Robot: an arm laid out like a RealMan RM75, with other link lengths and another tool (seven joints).
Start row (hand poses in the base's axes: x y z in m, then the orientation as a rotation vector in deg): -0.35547 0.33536 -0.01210 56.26 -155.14 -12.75
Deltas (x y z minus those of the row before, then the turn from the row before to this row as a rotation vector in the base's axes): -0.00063 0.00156 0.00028 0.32 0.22 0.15; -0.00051 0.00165 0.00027 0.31 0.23 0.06; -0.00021 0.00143 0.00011 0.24 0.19 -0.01; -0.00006 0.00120 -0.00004 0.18 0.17 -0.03; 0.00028 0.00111 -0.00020 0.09 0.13 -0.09; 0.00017 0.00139 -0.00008 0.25 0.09 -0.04; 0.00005 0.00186 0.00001 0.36 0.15 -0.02; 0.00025 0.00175 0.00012 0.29 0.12 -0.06; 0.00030 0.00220 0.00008 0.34 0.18 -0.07; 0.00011 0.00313 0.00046 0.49 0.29 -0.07
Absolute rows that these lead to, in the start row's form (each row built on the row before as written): -0.35610 0.33692 -0.01182 56.47 -154.91 -13.26; -0.35661 0.33857 -0.01155 56.55 -154.71 -13.77; -0.35682 0.34000 -0.01144 56.53 -154.58 -14.18; -0.35688 0.34120 -0.01148 56.48 -154.47 -14.51; -0.35660 0.34231 -0.01168 56.34 -154.42 -14.71; -0.35643 0.34370 -0.01176 56.32 -154.39 -15.10; -0.35638 0.34556 -0.01175 56.34 -154.31 -15.66; -0.35613 0.34731 -0.01163 56.30 -154.27 -16.12; -0.35583 0.34951 -0.01155 56.23 -154.19 -16.68; -0.35572 0.35264 -0.01109 56.16 -154.02 -17.49
